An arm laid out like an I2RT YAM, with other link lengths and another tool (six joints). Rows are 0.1 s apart.
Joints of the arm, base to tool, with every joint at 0 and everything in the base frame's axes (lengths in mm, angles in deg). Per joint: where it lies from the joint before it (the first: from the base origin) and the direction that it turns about. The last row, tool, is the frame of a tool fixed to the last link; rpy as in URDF.
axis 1: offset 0 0 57.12 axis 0 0 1
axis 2: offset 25.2 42.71 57.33 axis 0 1 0
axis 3: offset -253.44 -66.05 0 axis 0 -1 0
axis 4: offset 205.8 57.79 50.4 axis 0 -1 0
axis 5: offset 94.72 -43.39 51.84 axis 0 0 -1
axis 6: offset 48.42 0 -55.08 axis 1 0 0
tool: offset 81 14 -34 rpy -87.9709 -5.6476 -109.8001
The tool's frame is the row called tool.
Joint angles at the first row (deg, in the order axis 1, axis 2, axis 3, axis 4, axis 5, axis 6):
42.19, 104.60, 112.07, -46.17, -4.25, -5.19
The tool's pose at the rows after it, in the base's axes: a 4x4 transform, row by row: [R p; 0 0 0 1], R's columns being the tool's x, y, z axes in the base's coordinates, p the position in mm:
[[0.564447, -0.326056, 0.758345, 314.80], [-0.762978, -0.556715, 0.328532, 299.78], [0.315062, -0.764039, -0.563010, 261.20], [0, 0, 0, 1]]
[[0.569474, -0.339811, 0.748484, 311.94], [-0.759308, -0.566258, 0.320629, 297.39], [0.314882, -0.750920, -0.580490, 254.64], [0, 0, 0, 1]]
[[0.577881, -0.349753, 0.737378, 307.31], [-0.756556, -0.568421, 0.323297, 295.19], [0.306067, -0.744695, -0.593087, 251.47], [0, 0, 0, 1]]
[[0.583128, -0.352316, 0.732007, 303.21], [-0.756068, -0.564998, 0.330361, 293.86], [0.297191, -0.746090, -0.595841, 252.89], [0, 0, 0, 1]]
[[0.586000, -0.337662, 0.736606, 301.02], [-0.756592, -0.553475, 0.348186, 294.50], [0.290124, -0.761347, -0.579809, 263.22], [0, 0, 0, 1]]
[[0.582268, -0.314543, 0.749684, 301.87], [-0.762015, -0.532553, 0.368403, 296.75], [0.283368, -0.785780, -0.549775, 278.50], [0, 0, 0, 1]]
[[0.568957, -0.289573, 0.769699, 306.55], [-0.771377, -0.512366, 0.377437, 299.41], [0.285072, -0.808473, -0.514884, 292.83], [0, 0, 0, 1]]
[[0.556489, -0.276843, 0.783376, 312.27], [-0.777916, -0.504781, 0.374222, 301.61], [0.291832, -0.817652, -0.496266, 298.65], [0, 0, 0, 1]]
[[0.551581, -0.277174, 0.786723, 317.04], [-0.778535, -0.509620, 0.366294, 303.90], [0.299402, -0.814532, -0.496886, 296.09], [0, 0, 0, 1]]
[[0.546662, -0.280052, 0.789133, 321.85], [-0.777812, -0.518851, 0.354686, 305.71], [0.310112, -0.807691, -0.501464, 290.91], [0, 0, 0, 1]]
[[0.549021, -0.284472, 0.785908, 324.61], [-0.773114, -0.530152, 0.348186, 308.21], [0.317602, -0.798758, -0.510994, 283.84], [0, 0, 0, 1]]
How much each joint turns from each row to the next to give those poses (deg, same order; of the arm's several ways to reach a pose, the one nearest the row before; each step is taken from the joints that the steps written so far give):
0.00, -0.17, -1.21, 0.12, 0.35, 0.00
-0.01, -0.32, -1.40, -0.15, -0.06, 0.13
0.00, -0.79, -1.48, -0.03, -0.58, 0.28
0.07, -0.84, -0.72, -0.13, -0.49, 0.29
0.11, -0.62, 1.21, -0.54, -0.51, -0.01
0.05, -0.17, 2.52, -0.45, -0.32, 0.01
-0.04, 0.53, 3.07, -0.19, 0.38, -0.12
-0.09, 1.00, 2.17, -0.06, 0.62, -0.22
-0.05, 1.20, 1.01, -0.01, 0.46, -0.22
-0.05, 1.17, 0.52, 0.14, 0.58, -0.30
0.09, 1.01, -0.05, 0.25, 0.26, -0.26

